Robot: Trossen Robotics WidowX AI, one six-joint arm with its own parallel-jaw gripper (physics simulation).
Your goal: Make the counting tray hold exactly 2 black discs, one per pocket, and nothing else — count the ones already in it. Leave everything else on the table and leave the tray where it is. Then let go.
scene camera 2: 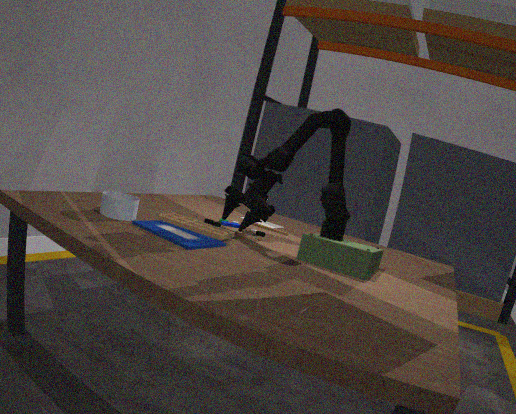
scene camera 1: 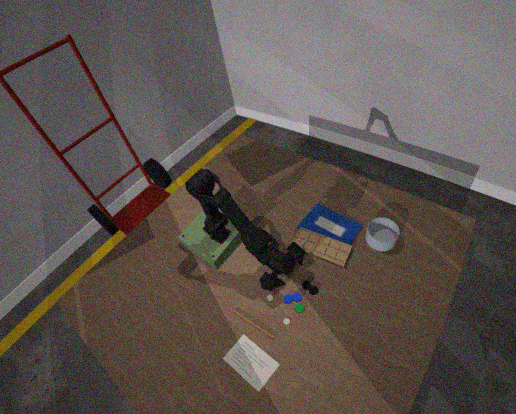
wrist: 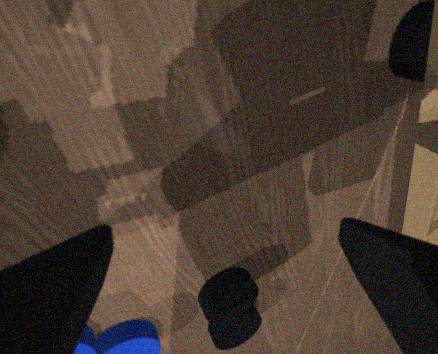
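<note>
The wooden counting tray [scene camera 1: 346, 258] [scene camera 2: 167, 217] [wrist: 415, 200] lies beside a blue board; its pockets are too dim to read fully, and I see no disc in them. One black disc [scene camera 1: 306, 285] [wrist: 228, 291] touches a second black disc [scene camera 1: 313, 290] [wrist: 235, 327] on the table, between the fingers' lines in the wrist view but below the fingertips. Another black disc [scene camera 2: 260, 233] [wrist: 411, 45] lies apart, nearer the arm's base. My gripper [scene camera 1: 290, 272] [scene camera 2: 232, 224] [wrist: 228, 232] is wide open and empty, low above the table.
Blue discs [scene camera 1: 288, 299] [wrist: 132, 340], a green disc [scene camera 1: 299, 308] and white discs [scene camera 1: 286, 321] lie near the black pair. A blue board [scene camera 1: 312, 212] [scene camera 2: 205, 245], a pale round container [scene camera 1: 382, 235] [scene camera 2: 119, 206], a thin stick [scene camera 1: 254, 324] and a paper [scene camera 1: 251, 362] are on the table.
</note>
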